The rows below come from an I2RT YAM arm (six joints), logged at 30 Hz.
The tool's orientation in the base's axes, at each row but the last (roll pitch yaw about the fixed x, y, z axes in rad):
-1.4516, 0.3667, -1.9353
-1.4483, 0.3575, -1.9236
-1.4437, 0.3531, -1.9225
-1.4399, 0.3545, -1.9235
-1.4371, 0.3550, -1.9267
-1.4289, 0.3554, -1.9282
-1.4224, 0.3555, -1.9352
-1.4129, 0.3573, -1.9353
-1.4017, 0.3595, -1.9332
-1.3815, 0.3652, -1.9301
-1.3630, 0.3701, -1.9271
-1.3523, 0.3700, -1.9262
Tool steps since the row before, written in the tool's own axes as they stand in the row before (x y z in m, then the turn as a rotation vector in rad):
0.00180, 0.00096, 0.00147, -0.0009, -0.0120, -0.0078
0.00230, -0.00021, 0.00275, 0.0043, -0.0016, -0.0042
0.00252, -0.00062, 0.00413, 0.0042, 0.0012, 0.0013
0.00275, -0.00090, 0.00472, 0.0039, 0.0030, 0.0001
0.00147, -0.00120, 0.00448, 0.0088, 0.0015, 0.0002
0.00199, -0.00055, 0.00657, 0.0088, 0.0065, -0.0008
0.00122, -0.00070, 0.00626, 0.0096, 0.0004, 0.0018
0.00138, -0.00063, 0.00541, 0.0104, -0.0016, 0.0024
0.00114, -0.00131, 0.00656, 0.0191, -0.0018, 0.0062
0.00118, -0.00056, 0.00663, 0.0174, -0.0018, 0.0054
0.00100, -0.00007, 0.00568, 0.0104, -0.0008, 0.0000
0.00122, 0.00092, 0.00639, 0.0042, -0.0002, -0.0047
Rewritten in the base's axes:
0.00097, -0.00187, -0.00137, -0.0097, 0.0004, 0.0106
0.00173, -0.00313, -0.00029, -0.0056, -0.0026, -0.0005
0.00282, -0.00397, 0.00020, 0.0001, -0.0039, -0.0024
0.00321, -0.00449, 0.00046, -0.0004, -0.0026, -0.0041
0.00332, -0.00337, 0.00116, -0.0023, -0.0074, -0.0044
0.00519, -0.00448, 0.00069, -0.0020, -0.0056, -0.0092
0.00508, -0.00376, 0.00109, -0.0015, -0.0090, -0.0035
0.00425, -0.00356, 0.00090, -0.0017, -0.0105, -0.0018
0.00516, -0.00400, 0.00184, -0.0013, -0.0197, -0.0041
0.00538, -0.00389, 0.00126, -0.0014, -0.0179, -0.0036
0.00471, -0.00323, 0.00079, -0.0036, -0.0093, -0.0030
0.00558, -0.00347, 0.00001, -0.0056, -0.0018, -0.0023

